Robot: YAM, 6 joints.
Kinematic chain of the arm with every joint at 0, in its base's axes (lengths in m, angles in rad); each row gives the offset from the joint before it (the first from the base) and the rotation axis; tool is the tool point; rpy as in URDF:
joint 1: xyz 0 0 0.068 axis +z
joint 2: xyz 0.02 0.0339 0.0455 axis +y
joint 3: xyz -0.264 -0.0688 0 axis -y
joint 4: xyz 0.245 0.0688 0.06 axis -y
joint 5: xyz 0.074 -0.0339 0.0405 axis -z
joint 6: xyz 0.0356 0 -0.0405 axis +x
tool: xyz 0 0 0 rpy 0 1.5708 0
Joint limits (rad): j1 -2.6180..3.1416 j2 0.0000..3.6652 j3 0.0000..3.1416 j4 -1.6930..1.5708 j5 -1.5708..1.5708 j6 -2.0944..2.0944
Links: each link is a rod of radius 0.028 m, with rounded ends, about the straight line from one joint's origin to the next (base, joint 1, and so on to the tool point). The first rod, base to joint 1, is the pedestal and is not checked.
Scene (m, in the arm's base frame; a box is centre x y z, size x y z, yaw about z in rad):
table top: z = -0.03
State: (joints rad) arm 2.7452 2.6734 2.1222 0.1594 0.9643 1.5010
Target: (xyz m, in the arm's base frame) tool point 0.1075 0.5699 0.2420
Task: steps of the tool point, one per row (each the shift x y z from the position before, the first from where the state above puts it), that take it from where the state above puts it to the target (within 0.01 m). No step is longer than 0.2 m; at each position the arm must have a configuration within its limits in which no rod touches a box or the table.
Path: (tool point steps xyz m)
1: 0.0821 0.1287 0.0244
2: 0.1136 0.1025 0.0245
3: 0.1367 0.0685 0.0246
4: 0.1498 0.0296 0.0246
5: 0.1517 -0.0114 0.0245

